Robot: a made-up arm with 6 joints.
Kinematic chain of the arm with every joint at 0, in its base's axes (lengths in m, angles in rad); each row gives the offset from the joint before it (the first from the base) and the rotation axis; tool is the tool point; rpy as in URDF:
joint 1: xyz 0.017 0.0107 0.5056 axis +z
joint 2: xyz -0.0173 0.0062 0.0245 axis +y
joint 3: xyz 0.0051 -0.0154 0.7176 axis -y
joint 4: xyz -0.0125 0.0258 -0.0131 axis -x
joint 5: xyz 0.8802 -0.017 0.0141 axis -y
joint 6: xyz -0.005 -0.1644 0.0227 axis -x
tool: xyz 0.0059 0.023 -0.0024 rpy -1.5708 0 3.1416
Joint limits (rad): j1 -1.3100..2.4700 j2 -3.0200..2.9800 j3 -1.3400..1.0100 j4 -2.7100..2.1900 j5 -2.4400..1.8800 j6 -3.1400..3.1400
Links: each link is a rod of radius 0.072 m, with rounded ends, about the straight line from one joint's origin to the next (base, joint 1, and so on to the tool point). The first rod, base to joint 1, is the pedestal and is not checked.
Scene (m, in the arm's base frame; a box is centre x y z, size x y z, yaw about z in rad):
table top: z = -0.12
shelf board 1: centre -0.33 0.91 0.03 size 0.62 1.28 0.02 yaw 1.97
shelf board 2: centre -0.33 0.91 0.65 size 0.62 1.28 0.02 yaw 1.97
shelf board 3: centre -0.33 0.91 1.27 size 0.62 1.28 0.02 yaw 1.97
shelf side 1: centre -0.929 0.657 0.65 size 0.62 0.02 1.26 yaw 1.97
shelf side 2: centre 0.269 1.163 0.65 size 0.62 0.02 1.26 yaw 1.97
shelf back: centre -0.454 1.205 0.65 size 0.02 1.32 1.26 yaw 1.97
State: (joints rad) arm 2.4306 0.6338 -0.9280 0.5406 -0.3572 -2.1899
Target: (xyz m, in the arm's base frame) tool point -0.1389 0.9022 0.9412
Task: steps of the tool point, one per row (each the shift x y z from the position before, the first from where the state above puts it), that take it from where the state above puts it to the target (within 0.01 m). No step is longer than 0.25 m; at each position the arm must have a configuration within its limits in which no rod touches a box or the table.
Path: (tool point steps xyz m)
1: 0.0214 0.0198 0.1456
2: 0.0462 -0.0067 0.1296
3: 0.0613 -0.0309 0.1056
4: 0.1219 0.0333 0.1708
5: 0.1365 -0.0591 0.1666
6: -0.0538 0.1508 0.0492
7: -0.0688 0.1657 0.0014
8: -0.0812 0.1667 -0.0506

